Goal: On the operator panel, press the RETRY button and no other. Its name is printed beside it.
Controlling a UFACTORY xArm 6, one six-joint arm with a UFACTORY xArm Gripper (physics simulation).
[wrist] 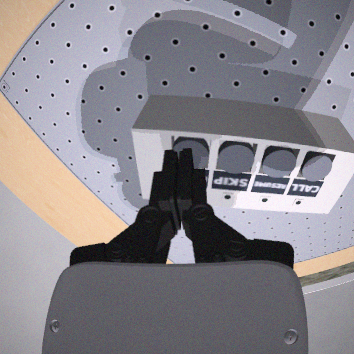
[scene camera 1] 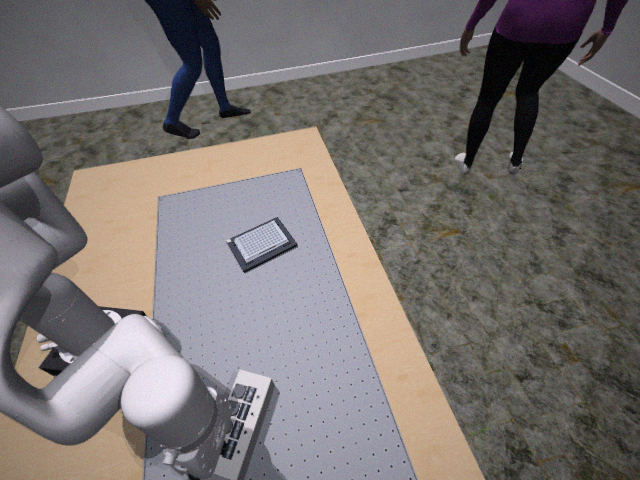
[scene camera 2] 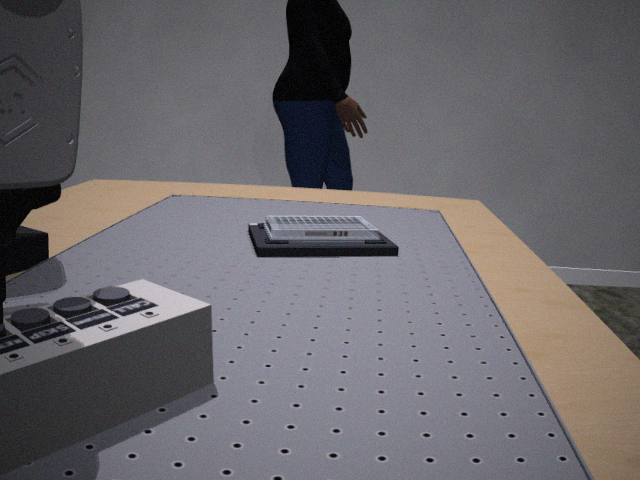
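Where they show: gripper, fingertip midpoint: (wrist: 180,165) (scene camera 1: 217,448); arm's base at its link origin: (scene camera 1: 94,337).
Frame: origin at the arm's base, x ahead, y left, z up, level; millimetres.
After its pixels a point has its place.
The operator panel (scene camera 1: 265,405) {x 345, y -246, z -2 mm} (scene camera 2: 129,382) {x 334, y -265, z -5 mm} (wrist: 240,115) {x 261, y -255, z -2 mm} is a pale box with round grey buttons in a row. In the wrist view the CALL button (wrist: 317,165) {x 301, y -214, z 28 mm}, RESUME button (wrist: 279,161) {x 286, y -239, z 28 mm} and SKIP button (wrist: 236,157) {x 272, y -265, z 28 mm} have readable labels. The end button (wrist: 194,146) {x 253, y -286, z 28 mm} beside SKIP has its label almost wholly covered by my fingers. My gripper (wrist: 180,165) {x 259, y -297, z 35 mm} is shut and empty, its fingertips overlapping the left part of that end button in the wrist view. Whether they touch it cannot be told. The arm hides the fingertips in scene camera 1.
A dark tray with a clear gridded plate (scene camera 1: 261,240) {x 403, y 164, z -1 mm} (scene camera 2: 323,224) {x 407, y 163, z -3 mm} lies on the perforated grey board (scene camera 1: 206,310) {x 237, y 9, z -28 mm} (scene camera 2: 382,330) {x 474, y -97, z -28 mm}. A dark object (scene camera 1: 51,361) {x -75, y -33, z 4 mm} is partly behind the arm. The wooden table edge (scene camera 1: 413,356) {x 676, y -230, z -41 mm} runs along the right. People stand beyond the table.
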